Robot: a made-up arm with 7 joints.
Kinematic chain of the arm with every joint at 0, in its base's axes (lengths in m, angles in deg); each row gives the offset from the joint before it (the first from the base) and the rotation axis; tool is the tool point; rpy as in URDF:
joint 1: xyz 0 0 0.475 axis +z
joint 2: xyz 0 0 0 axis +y
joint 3: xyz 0 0 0.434 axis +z
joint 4: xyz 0.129 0 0 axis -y
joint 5: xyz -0.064 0 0.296 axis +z
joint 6: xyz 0 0 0 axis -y
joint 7: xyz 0.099 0 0 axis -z
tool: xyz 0 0 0 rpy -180 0 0
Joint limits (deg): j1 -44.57..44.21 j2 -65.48..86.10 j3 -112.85..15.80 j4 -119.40..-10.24 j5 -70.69..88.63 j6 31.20..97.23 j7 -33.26..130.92
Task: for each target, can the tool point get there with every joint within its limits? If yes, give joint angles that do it. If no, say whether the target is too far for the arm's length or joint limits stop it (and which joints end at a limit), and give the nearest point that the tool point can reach.
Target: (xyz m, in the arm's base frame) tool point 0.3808 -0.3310 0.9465
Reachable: yes | joints 9.13 -4.20 -47.00 -95.86 -14.81 83.43 108.92
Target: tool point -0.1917 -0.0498 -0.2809
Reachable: no: joint limits stop it (at a limit: joint 1, joint 2, joint 4) | nearest point 0.1357 -0.2816 0.0308 | short by 0.508 m
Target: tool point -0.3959 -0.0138 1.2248
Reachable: yes | joints -34.20 -29.50 -68.16 -24.35 -7.39 78.15 -15.35
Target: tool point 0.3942 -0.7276 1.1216
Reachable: no: too far | nearest point 0.3207 -0.5919 1.0010 | short by 0.196 m
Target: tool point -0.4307 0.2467 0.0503
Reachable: no: joint limits stop it (at a limit: joint 1, joint 2, joint 3, joint 4, joint 5, joint 6) | nearest point -0.5332 -0.0123 0.3717 | short by 0.425 m
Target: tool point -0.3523 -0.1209 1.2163
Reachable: yes | joints -21.31 -45.25 -36.57 -53.25 -23.12 91.72 79.77
